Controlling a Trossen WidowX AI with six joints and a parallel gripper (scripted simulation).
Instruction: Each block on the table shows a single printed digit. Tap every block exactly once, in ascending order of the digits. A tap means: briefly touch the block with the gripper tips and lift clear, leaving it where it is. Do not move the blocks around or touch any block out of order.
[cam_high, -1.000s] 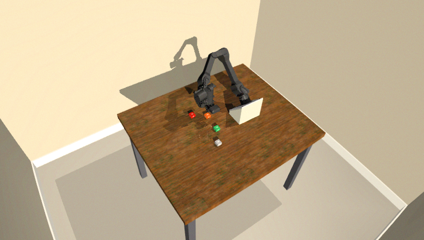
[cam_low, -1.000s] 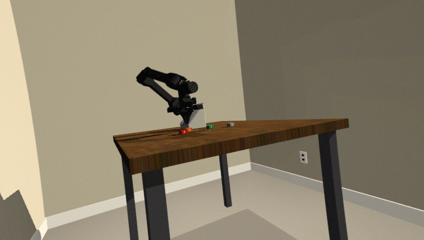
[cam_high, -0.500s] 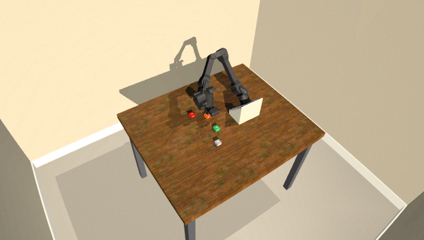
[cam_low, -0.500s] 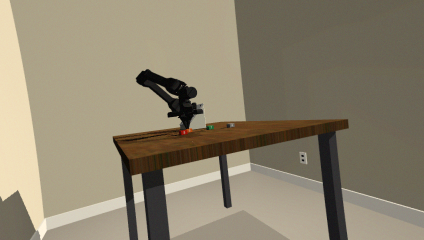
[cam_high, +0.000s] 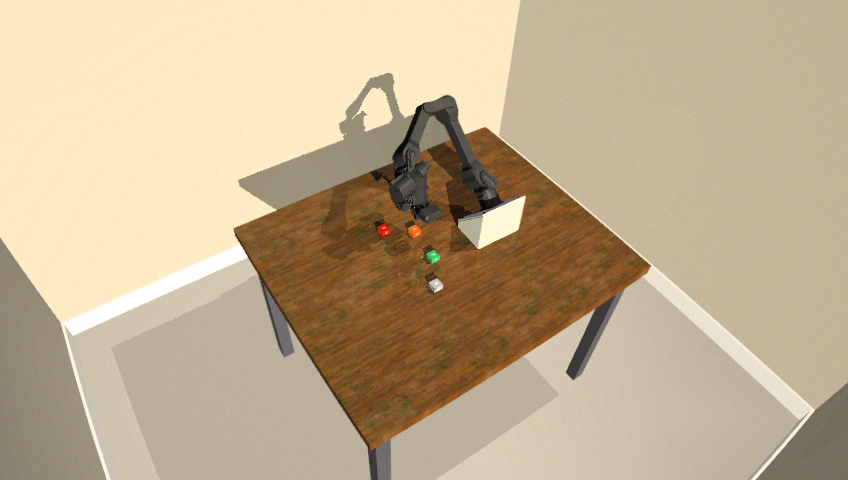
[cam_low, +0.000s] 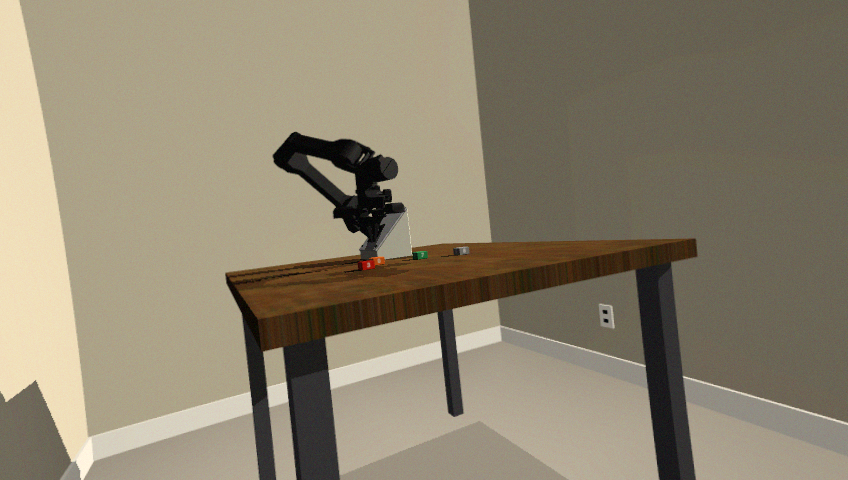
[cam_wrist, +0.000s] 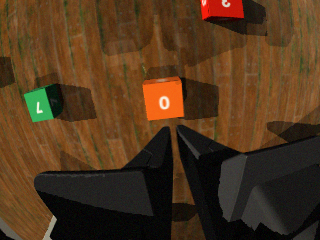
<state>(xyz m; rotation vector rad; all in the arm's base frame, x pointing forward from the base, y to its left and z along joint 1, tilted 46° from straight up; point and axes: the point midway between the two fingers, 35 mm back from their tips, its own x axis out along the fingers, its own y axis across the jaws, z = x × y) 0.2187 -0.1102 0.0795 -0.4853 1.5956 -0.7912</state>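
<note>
Now: the orange block 1 cm ahead of my gripper tip and 5 cm below it. Round my gripper tip: white block: 11 cm ahead, 22 cm to the left, 5 cm below; green block: 4 cm ahead, 12 cm to the left, 5 cm below; red block: 8 cm ahead, 7 cm to the right, 5 cm below.
</note>
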